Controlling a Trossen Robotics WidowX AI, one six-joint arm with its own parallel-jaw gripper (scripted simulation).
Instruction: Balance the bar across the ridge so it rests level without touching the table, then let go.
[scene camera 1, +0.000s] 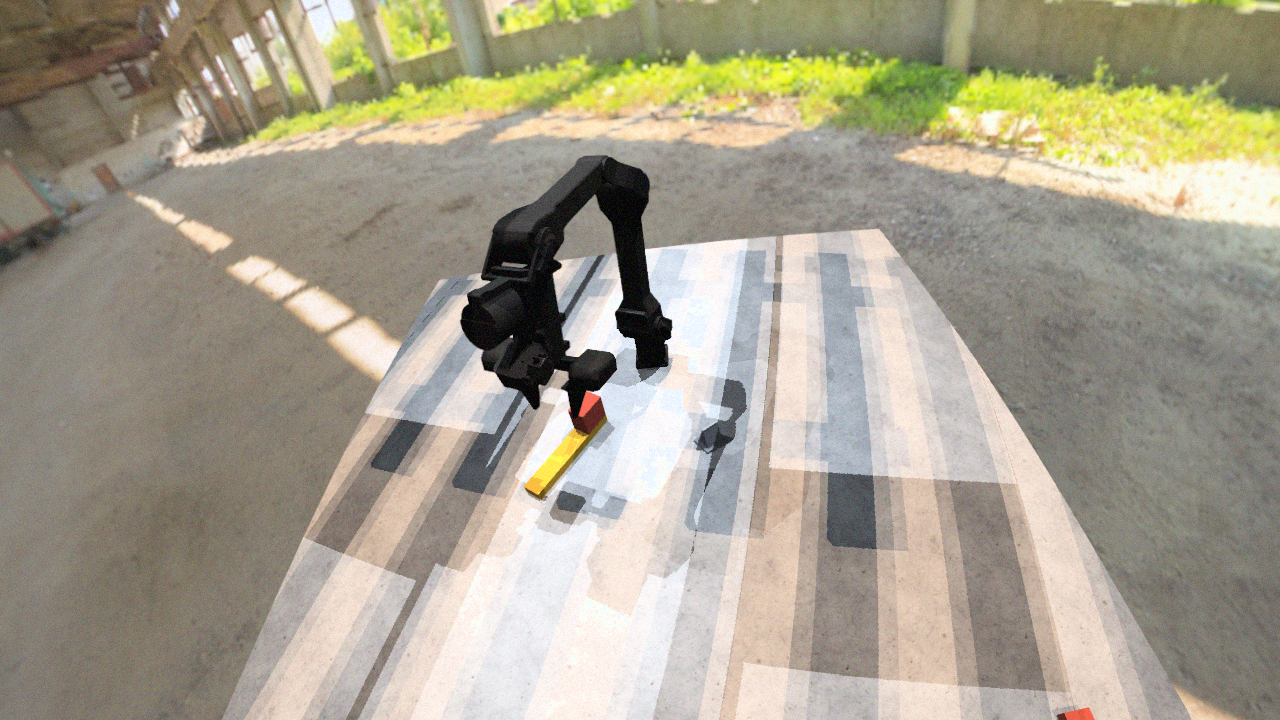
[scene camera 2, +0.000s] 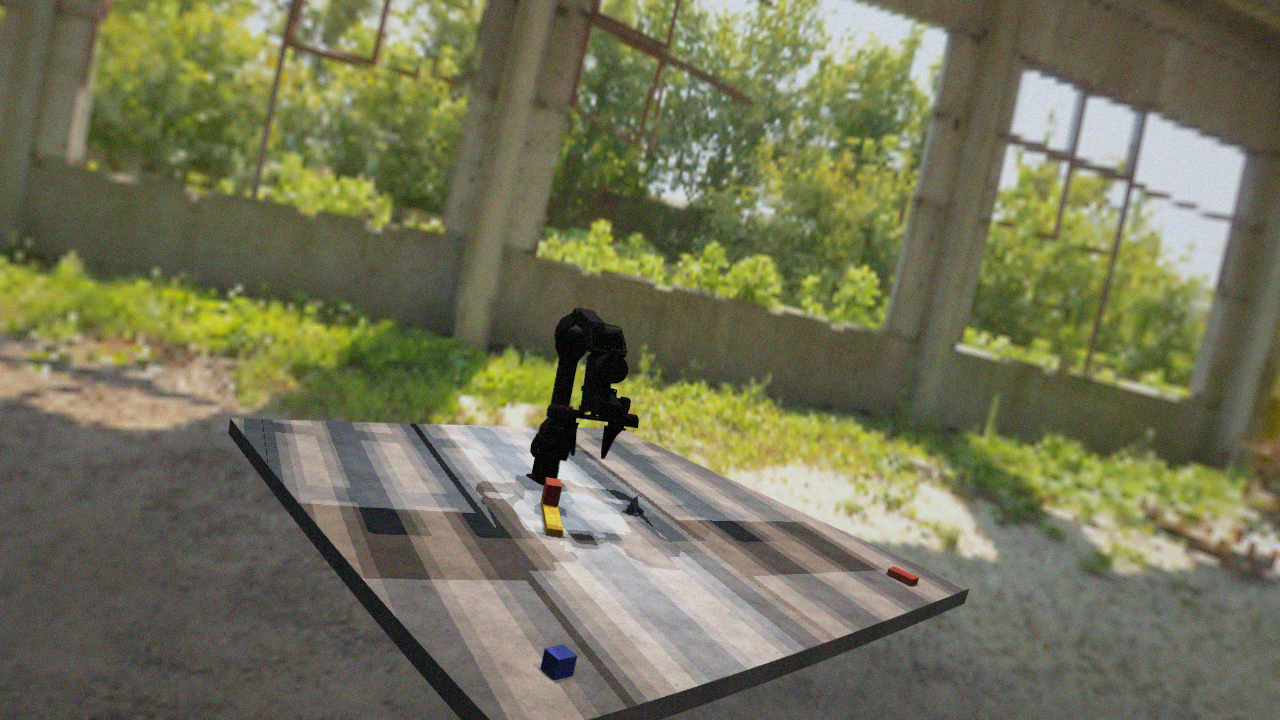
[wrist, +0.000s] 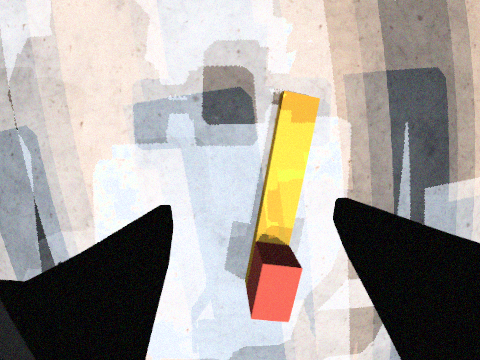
my gripper: scene camera 1 556, 412; scene camera 2; wrist
same spot on my gripper: (wrist: 109, 294) = (scene camera 2: 608, 435)
